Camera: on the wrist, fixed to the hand. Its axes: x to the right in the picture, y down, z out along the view.
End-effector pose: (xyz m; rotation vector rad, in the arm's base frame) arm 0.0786 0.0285 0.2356 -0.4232 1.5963 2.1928
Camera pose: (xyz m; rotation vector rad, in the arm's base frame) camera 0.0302 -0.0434 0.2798 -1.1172 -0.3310 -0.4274
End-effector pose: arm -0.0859 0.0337 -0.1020 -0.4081 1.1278 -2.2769
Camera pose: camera -0.0948 0.0216 -0.1981 0.9811 0.3833 0.5779
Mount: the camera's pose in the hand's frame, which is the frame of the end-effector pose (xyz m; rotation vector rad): 0.0122 0.0797 -0.0544 -0.0394 0.1695 3.1250
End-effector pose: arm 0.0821 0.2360 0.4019 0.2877 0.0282 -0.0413
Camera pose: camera 0.0967 0.3274 0.3719 0.0109 -0.2754 3.0745
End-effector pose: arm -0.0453 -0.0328 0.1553 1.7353 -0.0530 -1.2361
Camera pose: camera 0.0378 -0.0451 0.2043 0.0092 -1.6279 1.2434
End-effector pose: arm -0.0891 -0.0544 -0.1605 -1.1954 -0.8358 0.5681
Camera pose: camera -0.0345 -0.0531 -0.2410 1.1012 -1.5636 -1.8510
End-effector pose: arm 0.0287 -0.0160 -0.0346 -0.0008 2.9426 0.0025
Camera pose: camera 0.0059 0.0636 0.0164 -3.0140 -0.0349 -0.3393
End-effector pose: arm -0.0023 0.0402 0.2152 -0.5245 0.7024 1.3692
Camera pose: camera -0.0882 0.0216 0.1736 -0.6195 -0.6084 -1.5621
